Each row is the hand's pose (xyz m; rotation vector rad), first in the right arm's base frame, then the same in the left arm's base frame.
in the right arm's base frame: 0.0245 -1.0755 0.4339 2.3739 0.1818 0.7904
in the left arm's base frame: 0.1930 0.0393 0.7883 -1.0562 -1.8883 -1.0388
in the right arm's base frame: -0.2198 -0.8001 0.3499 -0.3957 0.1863 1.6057
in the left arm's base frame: 0.0738 -0.3009 0.6758 -0.1040 0.7879 -2.4383
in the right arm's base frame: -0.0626 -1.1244 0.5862 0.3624 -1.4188 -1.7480
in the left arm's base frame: 0.3429 -0.0253 0.8691 1.4222 0.1553 -0.1887
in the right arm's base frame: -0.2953 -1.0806 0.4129 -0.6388 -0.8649 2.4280
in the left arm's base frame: 0.3462 -0.1920 0.6277 -0.5760 1.3128 -1.1776
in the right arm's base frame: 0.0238 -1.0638 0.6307 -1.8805 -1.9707 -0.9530
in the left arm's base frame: 0.2762 -0.0081 0.9606 0.8138 -1.8284 -0.4764
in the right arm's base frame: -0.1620 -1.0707 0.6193 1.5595 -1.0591 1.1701
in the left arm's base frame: 0.3684 -0.1402 0.8670 -1.9472 -0.6243 -1.1937
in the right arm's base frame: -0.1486 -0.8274 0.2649 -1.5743 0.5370 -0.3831
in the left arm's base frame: 0.0190 -0.2133 0.6272 -0.7686 -1.0339 1.3129
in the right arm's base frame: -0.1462 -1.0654 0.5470 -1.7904 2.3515 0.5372
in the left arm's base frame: 0.3231 -0.1172 0.8129 -2.8209 -0.7024 1.0793
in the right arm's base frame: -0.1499 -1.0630 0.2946 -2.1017 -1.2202 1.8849
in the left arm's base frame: 0.2060 -0.0708 0.5942 -0.1775 2.4048 -0.5112
